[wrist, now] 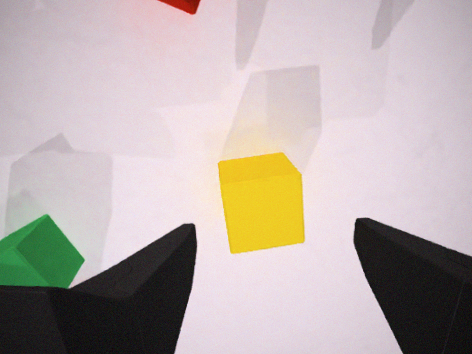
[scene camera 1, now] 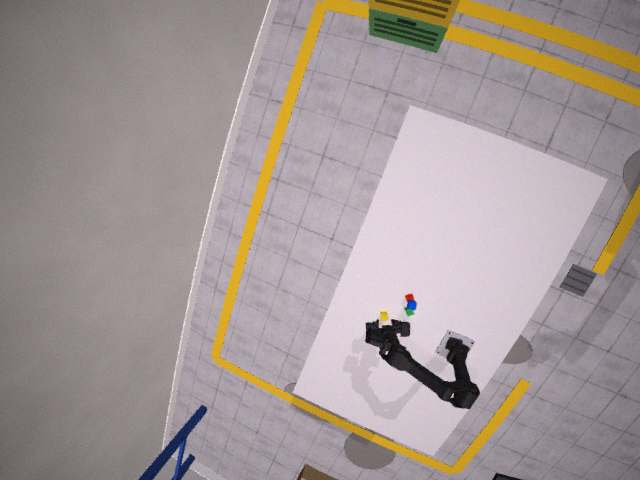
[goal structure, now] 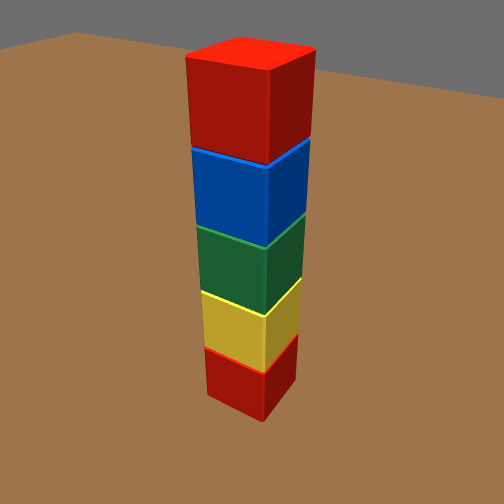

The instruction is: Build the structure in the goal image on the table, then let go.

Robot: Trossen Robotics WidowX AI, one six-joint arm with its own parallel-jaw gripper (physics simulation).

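Frame: origin at the arm's base, x back, y down, z right, level; millimetres.
Seen in the pictures: gripper, fingertip midpoint: (wrist: 275,232) (scene camera 1: 384,319); arm's base at its link origin: (scene camera 1: 454,344).
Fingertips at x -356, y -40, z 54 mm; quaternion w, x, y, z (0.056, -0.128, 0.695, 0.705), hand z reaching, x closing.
Note:
Offsets run from my fingertips to a thing's top centre. Level surfaces: height alone.
A yellow cube @(dx +0, dy +17, dz +2 mm) (scene camera 1: 384,315) (wrist: 265,212) sits on the white table, apart from the other cubes. My gripper (scene camera 1: 386,323) (wrist: 275,232) is open, with its fingers apart and the yellow cube seen between and just beyond the tips, touching neither finger. A red cube (scene camera 1: 409,297) (wrist: 186,4) and a green cube @(dx +105, dy +17, dz +59 mm) (scene camera 1: 409,312) (wrist: 42,255) lie to the right of the yellow one in the scene view. A blue cube @(dx +98, dy -17, dz +105 mm) (scene camera 1: 412,304) shows between them and overlaps both; its height is hard to tell. The blue cube does not show in the wrist view.
The white table @(dy +49 mm) (scene camera 1: 465,206) extends away beyond the cubes. The arm's base plate (scene camera 1: 467,343) is right of the gripper. The near left table edge runs beside the gripper. A green and yellow crate stack (scene camera 1: 405,31) stands on the floor beyond the table.

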